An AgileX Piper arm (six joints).
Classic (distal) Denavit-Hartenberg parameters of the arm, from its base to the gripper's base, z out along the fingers. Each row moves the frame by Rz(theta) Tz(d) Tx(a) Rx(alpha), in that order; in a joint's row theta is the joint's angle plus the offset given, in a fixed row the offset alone. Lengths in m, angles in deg.
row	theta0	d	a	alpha
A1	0	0.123	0	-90
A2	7.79	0	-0.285	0
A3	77.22	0	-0.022	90
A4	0	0.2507	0	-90
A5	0	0	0	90
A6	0	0.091	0	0
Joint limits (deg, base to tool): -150..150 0..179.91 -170..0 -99.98..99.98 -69.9..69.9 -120..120
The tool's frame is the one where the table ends.
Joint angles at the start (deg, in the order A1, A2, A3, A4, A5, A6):
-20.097 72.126 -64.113 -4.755 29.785 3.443
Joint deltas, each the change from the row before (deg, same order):
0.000 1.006 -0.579 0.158 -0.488 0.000
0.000 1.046 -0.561 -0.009 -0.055 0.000
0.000 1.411 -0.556 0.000 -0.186 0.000
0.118 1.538 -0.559 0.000 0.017 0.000
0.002 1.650 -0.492 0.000 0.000 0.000
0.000 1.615 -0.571 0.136 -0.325 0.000
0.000 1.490 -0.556 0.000 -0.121 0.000
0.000 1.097 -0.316 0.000 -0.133 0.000
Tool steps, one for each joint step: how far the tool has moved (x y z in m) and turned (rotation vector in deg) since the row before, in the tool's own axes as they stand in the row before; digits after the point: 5 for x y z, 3 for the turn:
-0.00191 0.00035 0.00476 -0.112 -0.056 0.120
-0.00098 0.00019 0.00510 -0.004 0.429 -0.027
-0.00037 0.00031 0.00742 -0.020 0.669 -0.033
0.00027 0.00094 0.00823 -0.106 0.992 -0.105
0.00091 0.00038 0.00915 -0.013 1.157 -0.046
-0.00004 0.00048 0.00880 -0.095 0.723 0.079
0.00019 0.00032 0.00810 -0.015 0.813 -0.035
0.00060 0.00025 0.00621 -0.015 0.648 -0.029

